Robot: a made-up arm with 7 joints.
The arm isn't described. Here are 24 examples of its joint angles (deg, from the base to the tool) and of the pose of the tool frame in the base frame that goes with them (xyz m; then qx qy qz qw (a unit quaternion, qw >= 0)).
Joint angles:
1: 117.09 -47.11 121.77 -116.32 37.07 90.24 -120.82
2: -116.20 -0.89 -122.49 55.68 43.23 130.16 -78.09
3: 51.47 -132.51 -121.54 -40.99 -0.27 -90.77 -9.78
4: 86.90 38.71 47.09 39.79 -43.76 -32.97 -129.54
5: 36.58 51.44 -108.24 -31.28 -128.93 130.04 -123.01
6: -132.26 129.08 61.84 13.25 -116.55 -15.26 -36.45
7: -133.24 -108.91 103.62 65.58 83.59 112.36 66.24
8: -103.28 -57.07 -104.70 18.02 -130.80 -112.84 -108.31
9: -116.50 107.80 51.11 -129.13 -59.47 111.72 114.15
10: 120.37 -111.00 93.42 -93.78 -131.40 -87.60 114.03
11: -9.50 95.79 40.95 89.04 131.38 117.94 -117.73
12: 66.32 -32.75 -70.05 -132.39 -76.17 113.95 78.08
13: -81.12 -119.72 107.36 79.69 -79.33 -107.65 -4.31
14: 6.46 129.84 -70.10 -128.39 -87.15 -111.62 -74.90
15: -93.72 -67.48 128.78 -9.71 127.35 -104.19 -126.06
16: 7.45 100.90 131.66 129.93 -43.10 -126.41 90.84
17: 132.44 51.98 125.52 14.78 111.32 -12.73 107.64
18: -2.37 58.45 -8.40 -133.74 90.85 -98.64 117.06
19: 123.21 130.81 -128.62 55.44 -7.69 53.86 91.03
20: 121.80 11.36 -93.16 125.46 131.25 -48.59 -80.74
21: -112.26 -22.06 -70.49 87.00 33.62 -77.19 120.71
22: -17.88 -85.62 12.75 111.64 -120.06 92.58 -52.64
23: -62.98 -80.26 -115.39 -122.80 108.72 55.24 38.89
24: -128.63 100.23 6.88 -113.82 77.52 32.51 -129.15
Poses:
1: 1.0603 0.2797 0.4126 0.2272 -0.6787 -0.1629 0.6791
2: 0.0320 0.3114 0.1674 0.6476 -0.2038 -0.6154 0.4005
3: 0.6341 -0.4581 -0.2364 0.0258 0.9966 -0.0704 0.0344
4: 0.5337 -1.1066 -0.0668 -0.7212 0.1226 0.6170 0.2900
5: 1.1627 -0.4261 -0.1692 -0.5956 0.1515 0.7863 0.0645
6: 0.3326 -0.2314 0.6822 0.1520 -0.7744 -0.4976 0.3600
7: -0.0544 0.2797 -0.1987 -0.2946 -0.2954 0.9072 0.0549
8: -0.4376 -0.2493 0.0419 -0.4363 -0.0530 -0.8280 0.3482
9: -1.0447 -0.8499 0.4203 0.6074 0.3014 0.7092 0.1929
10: 0.3497 -0.0891 0.2949 0.5287 0.0036 0.8459 0.0693
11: -0.3616 -0.1148 0.2687 -0.4670 0.8684 -0.1056 0.1291
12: 1.1102 -0.5400 0.0734 -0.8117 -0.0110 0.5837 0.0180
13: -0.6267 0.0411 0.0606 -0.3783 0.5034 -0.1987 0.7510
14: 0.4154 -0.2946 -0.3712 -0.0620 -0.9363 -0.2790 0.2039
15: -0.7534 -0.2290 0.0363 -0.9980 -0.0194 0.0400 0.0446
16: 0.1839 -0.4962 -0.4748 0.0996 0.1500 -0.2094 0.9611
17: 0.4133 -0.6188 0.2447 0.3157 -0.1174 -0.1592 0.9280
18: -0.0876 -0.5007 -0.2791 0.8883 -0.2774 0.2839 0.2310
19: -0.0918 -1.1860 0.5020 -0.4248 -0.5768 -0.6830 0.1425
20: 0.0918 -0.4437 0.6843 0.9595 -0.1413 -0.2433 0.0112
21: -0.4742 -0.1835 0.4446 0.8199 0.1119 0.5309 0.1830
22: 0.0444 -0.1067 0.2773 0.9753 -0.0910 -0.0871 0.1814
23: -0.8545 -0.3752 -0.7330 0.2076 0.1818 0.2919 0.9158
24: -0.8248 -1.0031 0.5115 0.4440 0.3479 0.8119 0.1505
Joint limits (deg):
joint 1: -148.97..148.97
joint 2: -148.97..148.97
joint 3: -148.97..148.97
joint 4: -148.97..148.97
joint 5: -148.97..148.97
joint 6: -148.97..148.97
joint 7: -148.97..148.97
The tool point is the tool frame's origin. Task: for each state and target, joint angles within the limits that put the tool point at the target. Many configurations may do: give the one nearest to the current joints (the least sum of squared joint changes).
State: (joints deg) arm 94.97 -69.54 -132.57 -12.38 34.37 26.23 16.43
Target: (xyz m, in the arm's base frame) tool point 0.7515 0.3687 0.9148
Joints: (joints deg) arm 124.41 -42.08 -148.97 -23.88 29.95 33.03 4.95
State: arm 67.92 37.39 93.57 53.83 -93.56 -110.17 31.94
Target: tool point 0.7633 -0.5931 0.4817
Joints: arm 73.97 25.02 107.97 46.95 -78.37 -75.47 20.37
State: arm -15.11 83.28 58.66 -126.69 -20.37 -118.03 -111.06
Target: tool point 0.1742 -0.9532 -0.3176
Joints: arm -3.34 73.82 72.73 -119.26 -25.67 -79.97 -107.54
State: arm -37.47 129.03 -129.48 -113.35 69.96 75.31 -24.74
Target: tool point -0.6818 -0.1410 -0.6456
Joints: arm -19.74 103.94 -111.13 -136.23 73.41 40.96 -15.29
